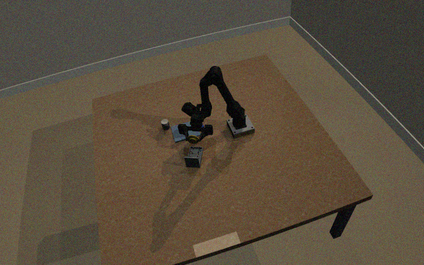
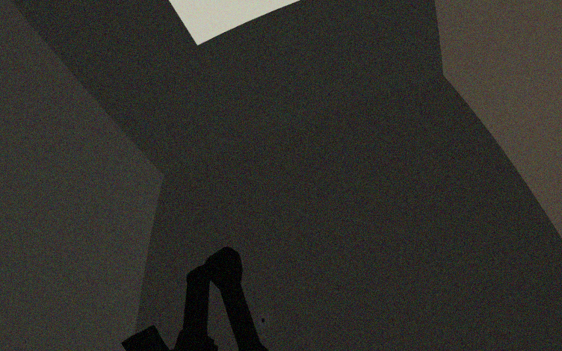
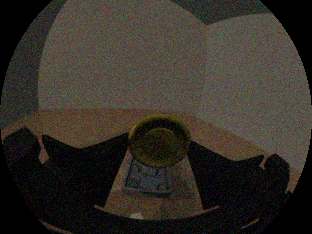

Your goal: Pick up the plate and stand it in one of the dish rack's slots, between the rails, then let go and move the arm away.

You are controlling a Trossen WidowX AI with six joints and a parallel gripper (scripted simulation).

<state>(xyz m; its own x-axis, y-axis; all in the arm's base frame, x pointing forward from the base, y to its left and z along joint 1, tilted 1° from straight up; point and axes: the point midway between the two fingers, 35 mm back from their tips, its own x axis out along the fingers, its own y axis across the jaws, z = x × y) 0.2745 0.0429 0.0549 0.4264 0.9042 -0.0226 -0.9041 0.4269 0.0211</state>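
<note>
My gripper tip is 10 mm short of the grey dish rack, 40 mm to the right of it and 70 mm above it. Round my gripper tip: light blue mat (10 mm ahead, 180 mm to the right, 90 mm below); then yellow plate (10 mm to the right); then blue spoon (90 mm behind, 190 mm to the right, 90 mm below).
</note>
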